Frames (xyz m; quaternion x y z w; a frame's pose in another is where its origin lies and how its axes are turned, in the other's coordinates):
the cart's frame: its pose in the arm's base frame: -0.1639 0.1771 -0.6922 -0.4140 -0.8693 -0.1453 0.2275
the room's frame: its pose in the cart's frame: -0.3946 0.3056 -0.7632 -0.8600 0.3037 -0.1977 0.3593
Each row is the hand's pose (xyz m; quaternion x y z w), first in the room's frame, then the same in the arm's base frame.
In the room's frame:
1: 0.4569 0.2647 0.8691 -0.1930 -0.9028 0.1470 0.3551
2: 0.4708 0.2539 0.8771 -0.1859 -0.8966 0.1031 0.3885
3: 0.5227 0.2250 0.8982 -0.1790 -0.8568 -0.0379 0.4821
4: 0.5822 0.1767 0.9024 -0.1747 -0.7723 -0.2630 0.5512
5: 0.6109 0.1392 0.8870 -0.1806 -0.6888 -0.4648 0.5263
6: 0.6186 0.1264 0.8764 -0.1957 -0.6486 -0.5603 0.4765
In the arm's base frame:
1: 0.2881 -0.0852 0.7589 0.9437 -0.1703 0.2731 0.0767
2: 0.2771 -0.0705 0.7649 0.9334 -0.1509 0.3031 0.1184
3: 0.2334 -0.0294 0.7843 0.8789 -0.1058 0.3922 0.2501
4: 0.1783 0.0240 0.7826 0.7609 -0.0556 0.4605 0.4538
5: 0.1475 0.0562 0.7607 0.6360 -0.0371 0.4403 0.6327
6: 0.1376 0.0649 0.7480 0.5709 -0.0479 0.3965 0.7173

